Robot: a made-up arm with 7 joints.
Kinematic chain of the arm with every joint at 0, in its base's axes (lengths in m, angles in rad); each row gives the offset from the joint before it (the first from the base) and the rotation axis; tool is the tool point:
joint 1: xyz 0 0 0.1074 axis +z
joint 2: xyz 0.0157 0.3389 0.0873 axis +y
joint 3: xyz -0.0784 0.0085 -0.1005 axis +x
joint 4: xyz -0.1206 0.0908 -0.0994 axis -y
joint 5: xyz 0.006 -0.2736 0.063 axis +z
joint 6: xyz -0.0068 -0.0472 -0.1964 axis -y
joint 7: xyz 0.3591 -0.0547 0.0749 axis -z
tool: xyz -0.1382 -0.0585 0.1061
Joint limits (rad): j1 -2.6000..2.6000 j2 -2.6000..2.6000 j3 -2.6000..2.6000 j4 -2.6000..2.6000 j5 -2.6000..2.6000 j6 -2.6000..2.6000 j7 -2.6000..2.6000
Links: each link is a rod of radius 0.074 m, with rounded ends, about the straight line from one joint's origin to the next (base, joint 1, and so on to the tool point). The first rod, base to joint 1, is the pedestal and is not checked.
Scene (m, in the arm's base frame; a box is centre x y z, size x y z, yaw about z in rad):
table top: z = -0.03
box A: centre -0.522 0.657 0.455 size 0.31 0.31 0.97 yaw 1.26
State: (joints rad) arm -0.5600 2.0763 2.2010 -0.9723 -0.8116 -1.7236 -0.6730
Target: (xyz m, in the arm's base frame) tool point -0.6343 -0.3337 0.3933
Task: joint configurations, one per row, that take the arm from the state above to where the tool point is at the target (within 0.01 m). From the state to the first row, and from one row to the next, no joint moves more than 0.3 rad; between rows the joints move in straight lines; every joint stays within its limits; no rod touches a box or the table.
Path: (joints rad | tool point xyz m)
1: -0.2758 2.0819 1.9943 -1.0204 -0.7323 -1.8912 -0.7695 | 0.2231 0.7197 0.9473
2: 0.0084 2.0874 1.7875 -1.0684 -0.6530 -2.0588 -0.8659 | -0.0143 0.6410 1.0138
3: 0.2926 2.0930 1.5808 -1.1165 -0.5738 -2.2264 -0.9624 | -0.1606 0.4819 1.0564
4: 0.5769 2.0986 1.3741 -1.1645 -0.4945 -2.3941 -1.0589 | -0.1946 0.3065 1.0684
5: 0.8611 2.1041 1.1673 -1.2126 -0.4152 -2.5617 -1.1554 | -0.1352 0.1790 1.0451
6: 0.8140 1.8558 1.2670 -1.1472 -0.7123 -2.5713 -1.1063 | -0.2688 0.1300 1.0175
7: 0.7669 1.6075 1.3667 -1.0819 -1.0093 -2.5808 -1.0573 | -0.4004 0.1138 0.9633
8: 0.7198 1.3591 1.4663 -1.0166 -1.3064 -2.5904 -1.0082 | -0.5194 0.1297 0.8864
9: 0.6727 1.1108 1.5660 -0.9513 -1.6034 -2.6000 -0.9592 | -0.6153 0.1749 0.7932
10: 0.6742 1.0856 1.5966 -1.2183 -1.4794 -2.4044 -0.9143 | -0.6205 -0.0095 0.7634
11: 0.6756 1.0604 1.6273 -1.4853 -1.3553 -2.2088 -0.8694 | -0.6195 -0.1676 0.6725
12: 0.6771 1.0353 1.6580 -1.7524 -1.2312 -2.0132 -0.8246 | -0.6220 -0.2783 0.5403
13: 0.6786 1.0101 1.6886 -2.0194 -1.1072 -1.8175 -0.7797 | -0.6343 -0.3337 0.3933

